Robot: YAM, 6 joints.
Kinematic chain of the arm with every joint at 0, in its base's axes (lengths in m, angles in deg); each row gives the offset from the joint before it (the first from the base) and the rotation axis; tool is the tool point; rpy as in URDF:
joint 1: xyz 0 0 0.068 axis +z
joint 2: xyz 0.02 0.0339 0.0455 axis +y
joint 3: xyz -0.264 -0.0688 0 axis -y
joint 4: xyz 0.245 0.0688 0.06 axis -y
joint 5: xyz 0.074 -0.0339 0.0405 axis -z
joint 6: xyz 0.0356 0 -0.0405 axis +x
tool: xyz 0 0 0 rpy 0 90 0
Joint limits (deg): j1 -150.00..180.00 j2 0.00..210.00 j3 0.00..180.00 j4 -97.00..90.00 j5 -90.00..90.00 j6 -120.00..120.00
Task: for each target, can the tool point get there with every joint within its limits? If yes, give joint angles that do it. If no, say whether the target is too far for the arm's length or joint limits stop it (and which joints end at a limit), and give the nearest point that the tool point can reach.
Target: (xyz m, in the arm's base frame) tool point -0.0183 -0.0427 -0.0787
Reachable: yes | joints -70.00 186.87 42.60 -55.97 63.42 -20.98
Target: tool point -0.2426 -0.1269 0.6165
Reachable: yes | joints 22.77 40.92 124.29 44.48 40.62 84.21
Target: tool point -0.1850 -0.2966 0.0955
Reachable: yes | joints -118.95 113.42 60.34 -20.81 30.92 -52.07
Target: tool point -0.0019 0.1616 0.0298
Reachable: yes | joints 97.70 133.74 43.13 -73.24 33.79 53.14
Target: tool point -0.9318 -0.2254 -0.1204
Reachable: no: too far | nearest point -0.6207 -0.0192 -0.0406 | short by 0.382 m
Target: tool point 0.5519 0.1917 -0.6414
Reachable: no: too far | nearest point 0.3970 0.1379 -0.3370 | short by 0.346 m
